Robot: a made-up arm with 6 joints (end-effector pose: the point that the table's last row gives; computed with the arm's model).
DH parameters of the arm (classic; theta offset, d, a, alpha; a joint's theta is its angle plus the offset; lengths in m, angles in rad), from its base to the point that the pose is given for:
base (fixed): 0 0.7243 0.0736 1.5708
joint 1: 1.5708 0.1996 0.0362 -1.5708
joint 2: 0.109 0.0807 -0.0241 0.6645
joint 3: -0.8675 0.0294 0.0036 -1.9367
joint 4: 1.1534 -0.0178 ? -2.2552
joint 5: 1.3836 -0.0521 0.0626 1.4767
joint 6: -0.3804 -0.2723 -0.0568 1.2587
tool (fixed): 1.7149 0.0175 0 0
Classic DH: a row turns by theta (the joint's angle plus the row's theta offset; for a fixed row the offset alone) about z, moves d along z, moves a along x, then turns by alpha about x.
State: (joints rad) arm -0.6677 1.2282 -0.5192 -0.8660 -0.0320 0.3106
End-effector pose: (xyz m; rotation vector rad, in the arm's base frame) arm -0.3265 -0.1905 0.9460 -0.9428 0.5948 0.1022
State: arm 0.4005 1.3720 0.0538 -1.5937 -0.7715 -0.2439
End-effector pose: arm -0.1765 -0.5150 0.6076 -2.3711 -1.1183 -0.3804
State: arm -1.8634 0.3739 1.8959 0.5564 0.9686 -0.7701
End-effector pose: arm 0.0425 -0.4020 1.1050 -2.3910 -0.1255 0.9546
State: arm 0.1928 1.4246 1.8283 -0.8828 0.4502 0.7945
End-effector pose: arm -0.0468 -0.5351 0.9590 -1.9309 -1.0346 1.4967
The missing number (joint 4, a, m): -0.0996
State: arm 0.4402 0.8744 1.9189 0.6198 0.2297 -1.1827
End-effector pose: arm -0.3921 -0.3063 0.6169 1.9292 0.1509 1.0188
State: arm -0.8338 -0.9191 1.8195 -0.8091 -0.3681 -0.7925
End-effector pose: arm -0.2733 -0.3412 0.6356 -1.8896 -0.3849 -0.3843
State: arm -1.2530 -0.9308 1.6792 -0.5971 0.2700 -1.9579
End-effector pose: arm -0.3325 -0.2329 0.7948 -2.7357 0.4786 -0.7200
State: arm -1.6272 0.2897 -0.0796 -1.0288 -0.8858 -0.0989
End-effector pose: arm -0.0092 -0.3587 1.1171 -0.5323 1.1466 1.1191
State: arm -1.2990 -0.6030 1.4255 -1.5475 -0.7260 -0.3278
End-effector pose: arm -0.2200 -0.3566 0.6786 -1.5007 -0.3902 0.1110
